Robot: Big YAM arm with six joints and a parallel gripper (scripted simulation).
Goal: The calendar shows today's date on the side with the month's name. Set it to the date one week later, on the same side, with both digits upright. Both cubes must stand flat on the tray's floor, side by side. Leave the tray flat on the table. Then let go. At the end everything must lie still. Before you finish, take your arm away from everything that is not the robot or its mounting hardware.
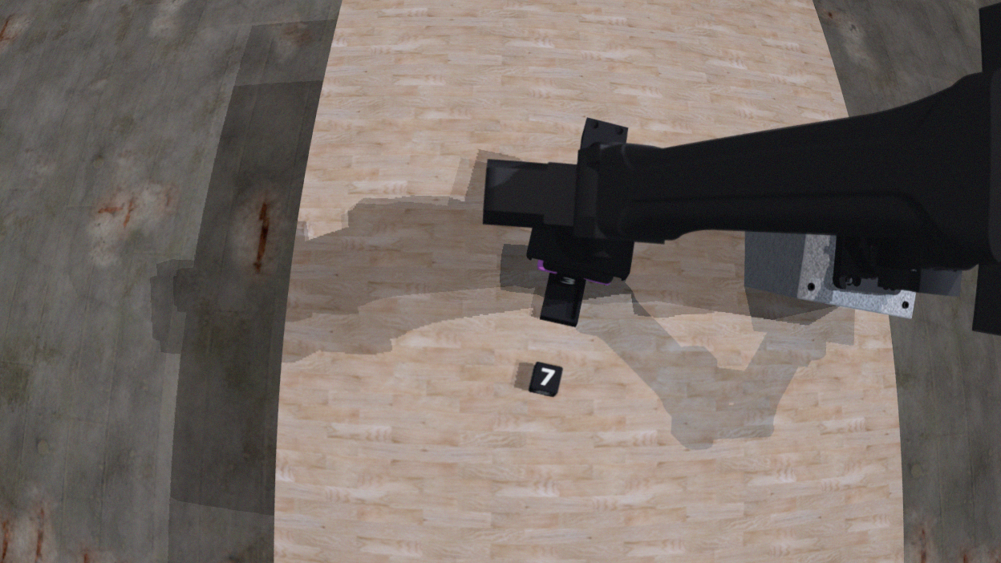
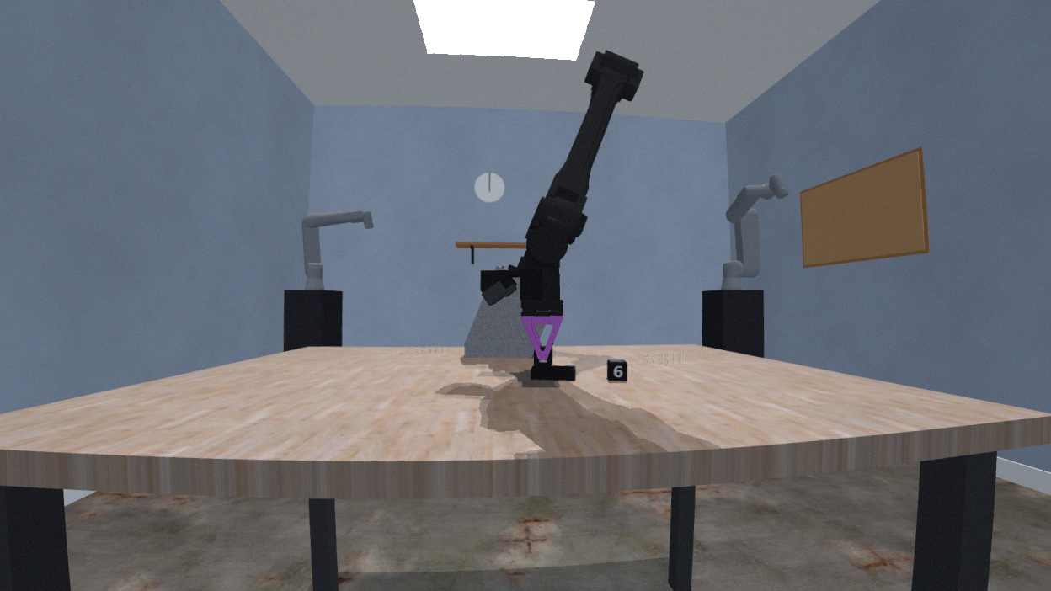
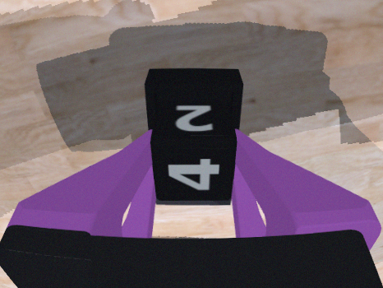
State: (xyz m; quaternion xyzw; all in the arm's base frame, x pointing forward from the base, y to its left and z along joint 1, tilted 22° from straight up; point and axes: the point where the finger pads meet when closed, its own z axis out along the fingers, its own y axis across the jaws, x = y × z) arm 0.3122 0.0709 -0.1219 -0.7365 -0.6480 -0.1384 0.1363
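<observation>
Now: hand 2 cm to the right of the black tray and 3 cm above it. The rest, counted from my hand: black cube 2 cm ahead, 12 cm to the left, 3 cm below.
</observation>
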